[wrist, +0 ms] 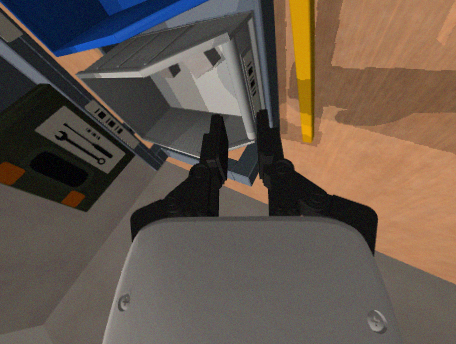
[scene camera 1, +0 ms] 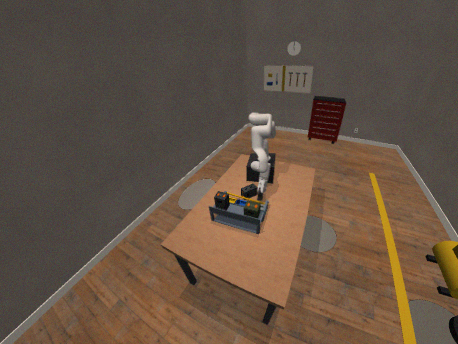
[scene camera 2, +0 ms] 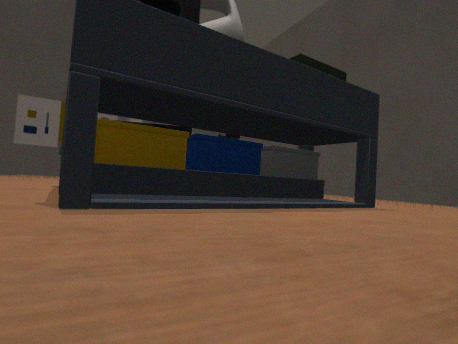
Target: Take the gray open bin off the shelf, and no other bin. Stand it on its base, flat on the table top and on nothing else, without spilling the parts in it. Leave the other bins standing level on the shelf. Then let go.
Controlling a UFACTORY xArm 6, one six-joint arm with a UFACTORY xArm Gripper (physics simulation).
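Frame: origin at the arm's base, x left, y up, z ahead, level; millimetres.
Seen in the pictures: gripper, fingertip midpoint: point(wrist: 240, 126) point(scene camera 1: 259, 200).
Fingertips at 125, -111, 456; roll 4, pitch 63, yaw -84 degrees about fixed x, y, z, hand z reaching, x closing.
Observation:
Pixels of each thing's top centre, then the offset from my fingertips to it, as dx, dy, dz. "spot": a spot on its surface instead. Level surfaces: height alone.
- gray bin, middle of its top: point(wrist: 155, 122) point(scene camera 2: 262, 152) +12, +11, +95
- blue bin, middle of its top: point(scene camera 2: 203, 144) -108, +11, +107
- yellow bin, middle of its top: point(scene camera 2: 129, 134) -219, +11, +118
- green box, middle of its top: point(scene camera 2: 303, 70) point(wrist: 25, 184) point(scene camera 1: 252, 205) +15, +129, +192
- black box, middle of its top: point(scene camera 1: 221, 195) -216, +154, +211
- yellow bar, surface spot: point(wrist: 302, 65) spot: -22, -46, -28
- dark case, middle of its top: point(scene camera 1: 249, 187) -130, +21, -90
- table, its level: dy -70
The gray bin point(scene camera 2: 290, 162) point(wrist: 165, 127) stands at the end of the row in the shelf point(scene camera 1: 235, 215) point(scene camera 2: 225, 70) point(wrist: 265, 60), beside the blue bin point(scene camera 2: 225, 154) point(wrist: 115, 25). The yellow bin point(scene camera 2: 140, 145) stands on the blue bin's other side. My gripper point(scene camera 1: 260, 194) point(wrist: 240, 126) is partly open and empty. In the wrist view one fingertip overlaps the inside of the gray bin, and the other is past its labelled wall, by the shelf's edge. Their height against the rim is unclear. Small dark squares and pale patches show inside the gray bin; its parts are hard to tell.
A green box point(scene camera 1: 252, 209) point(wrist: 85, 135) and a black box point(scene camera 1: 221, 201) stand on the shelf's top. A yellow bar point(wrist: 302, 65) runs along the shelf's bin side. A dark case point(scene camera 1: 249, 190) lies on the table point(scene camera 1: 280, 240) behind the shelf.

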